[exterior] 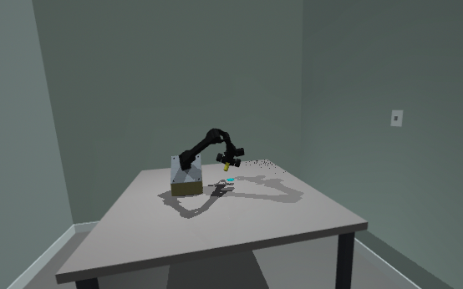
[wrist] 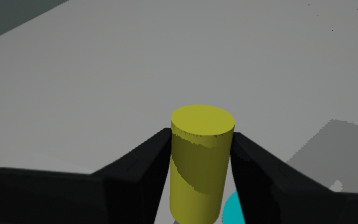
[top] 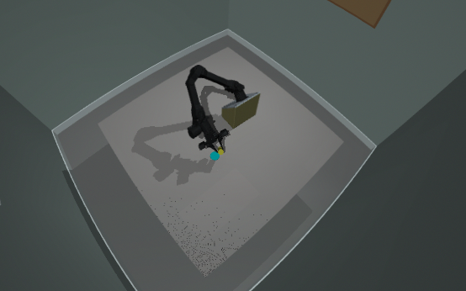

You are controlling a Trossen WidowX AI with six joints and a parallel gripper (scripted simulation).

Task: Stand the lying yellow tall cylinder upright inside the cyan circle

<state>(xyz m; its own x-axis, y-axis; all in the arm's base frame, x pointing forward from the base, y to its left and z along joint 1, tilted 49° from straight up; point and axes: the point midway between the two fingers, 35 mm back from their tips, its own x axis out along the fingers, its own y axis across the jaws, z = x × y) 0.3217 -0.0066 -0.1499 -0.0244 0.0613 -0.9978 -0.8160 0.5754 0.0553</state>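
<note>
Right now my gripper tip is 12 cm above the cyan circle, 4 cm to the left of it and 1 cm short of it. Round my gripper tip: yellow tall cylinder (2 cm below, 1 cm to the right, 1 cm behind).
</note>
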